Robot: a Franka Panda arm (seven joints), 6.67 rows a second.
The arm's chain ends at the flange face. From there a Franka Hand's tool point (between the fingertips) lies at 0.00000 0.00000 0.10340 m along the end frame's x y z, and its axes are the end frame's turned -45 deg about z.
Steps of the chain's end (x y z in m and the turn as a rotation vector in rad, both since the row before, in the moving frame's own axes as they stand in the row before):
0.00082 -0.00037 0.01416 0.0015 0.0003 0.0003
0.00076 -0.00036 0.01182 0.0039 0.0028 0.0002
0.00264 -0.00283 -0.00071 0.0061 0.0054 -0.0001
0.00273 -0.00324 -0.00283 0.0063 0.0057 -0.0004
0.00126 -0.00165 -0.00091 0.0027 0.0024 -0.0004
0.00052 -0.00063 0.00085 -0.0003 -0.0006 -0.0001
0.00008 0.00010 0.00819 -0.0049 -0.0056 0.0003
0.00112 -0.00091 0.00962 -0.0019 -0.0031 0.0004
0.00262 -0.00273 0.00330 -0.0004 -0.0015 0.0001
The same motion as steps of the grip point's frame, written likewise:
0.00097 0.00023 0.01416 0.0008 0.0013 0.0003
0.00128 0.00020 0.01182 0.0008 0.0047 0.0002
0.00471 -0.00019 -0.00071 0.0005 0.0081 -0.0001
0.00510 -0.00040 -0.00283 0.0004 0.0085 -0.0004
0.00243 -0.00030 -0.00091 0.0002 0.0036 -0.0004
0.00075 -0.00010 0.00085 0.0002 -0.0006 -0.0001
-0.00078 0.00008 0.00819 0.0005 -0.0074 0.0003
0.00107 0.00006 0.00962 0.0008 -0.0035 0.0004
0.00364 -0.00016 0.00330 0.0008 -0.0013 0.0001

